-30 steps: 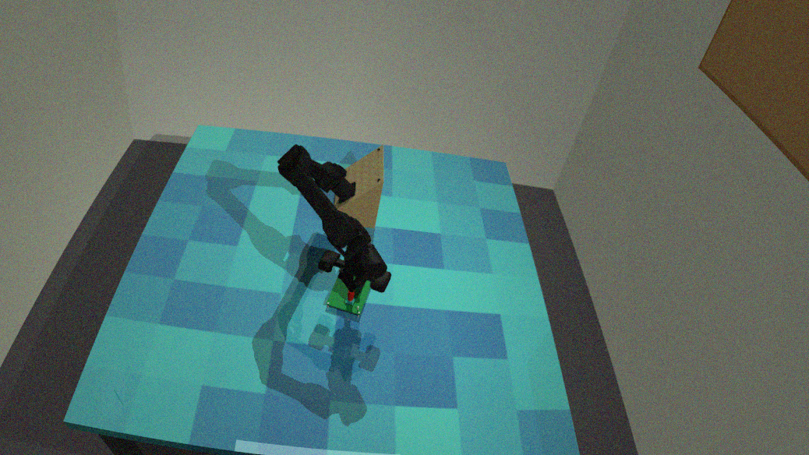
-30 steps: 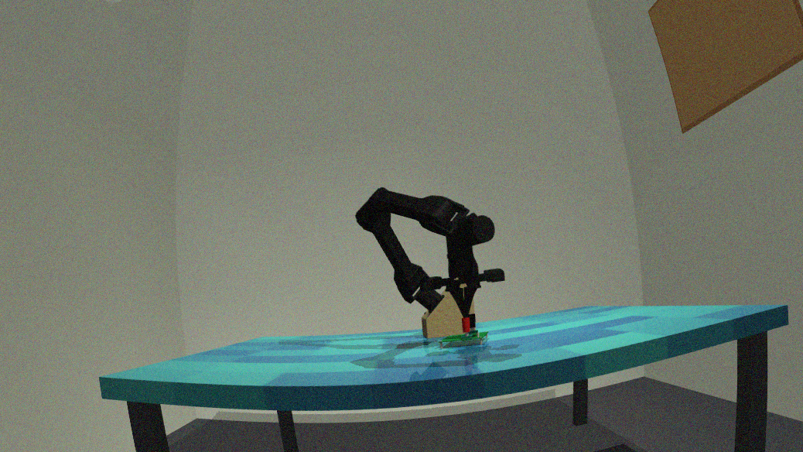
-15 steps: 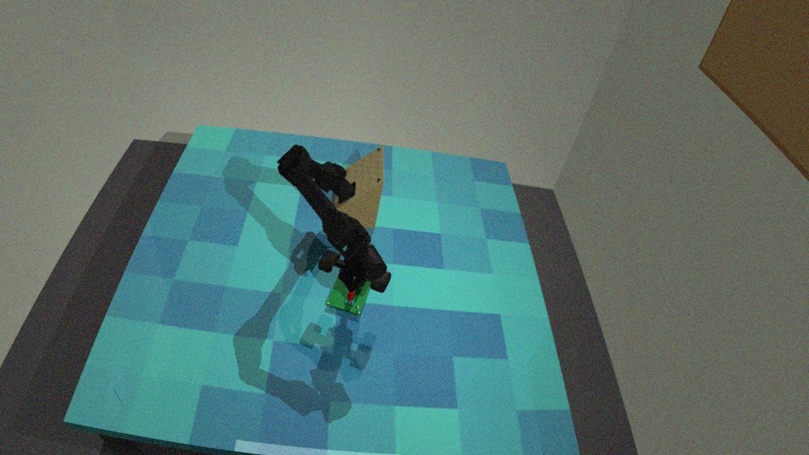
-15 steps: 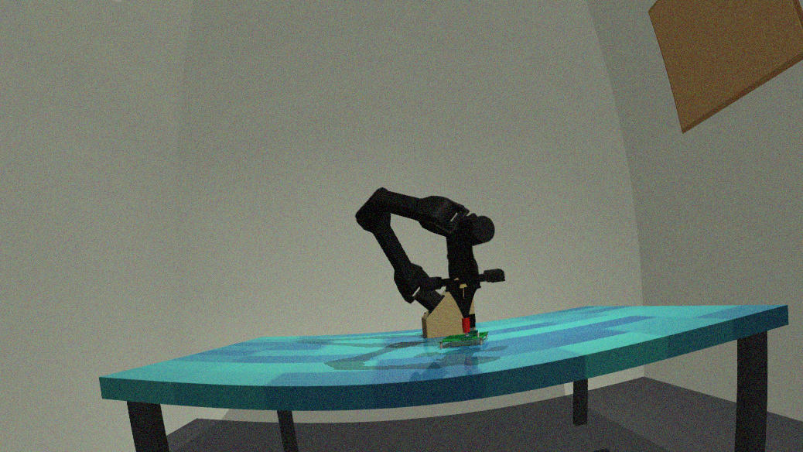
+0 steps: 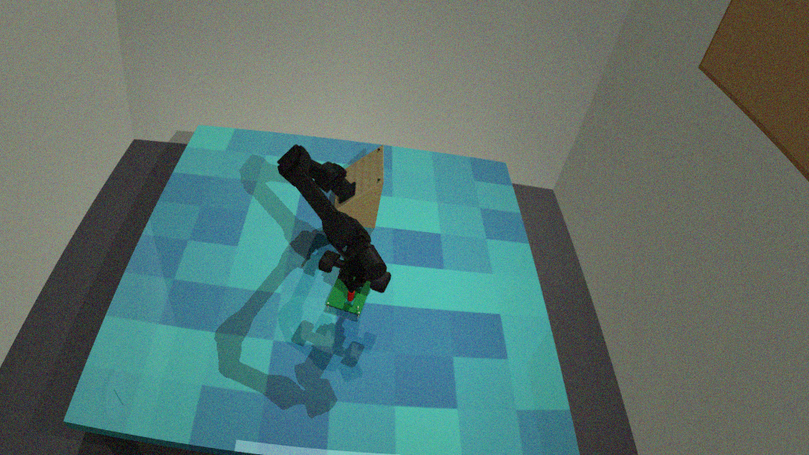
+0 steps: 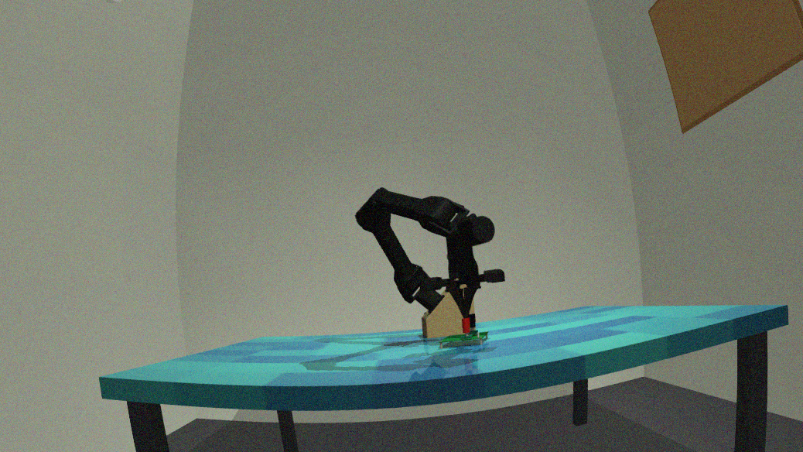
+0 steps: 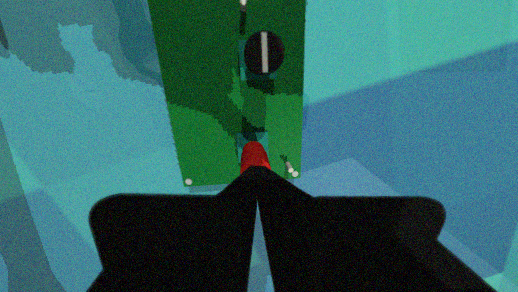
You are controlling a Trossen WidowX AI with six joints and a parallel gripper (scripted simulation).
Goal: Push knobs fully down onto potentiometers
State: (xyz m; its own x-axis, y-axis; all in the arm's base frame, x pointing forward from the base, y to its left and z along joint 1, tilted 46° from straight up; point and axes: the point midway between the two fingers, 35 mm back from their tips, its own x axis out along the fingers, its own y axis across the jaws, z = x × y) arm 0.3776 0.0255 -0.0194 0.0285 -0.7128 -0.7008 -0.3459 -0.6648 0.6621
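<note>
Right now my gripper tip is 2 cm above the red knob. Round my gripper tip: black knob 6 cm behind, 2 cm to the left, 1 cm below.
</note>
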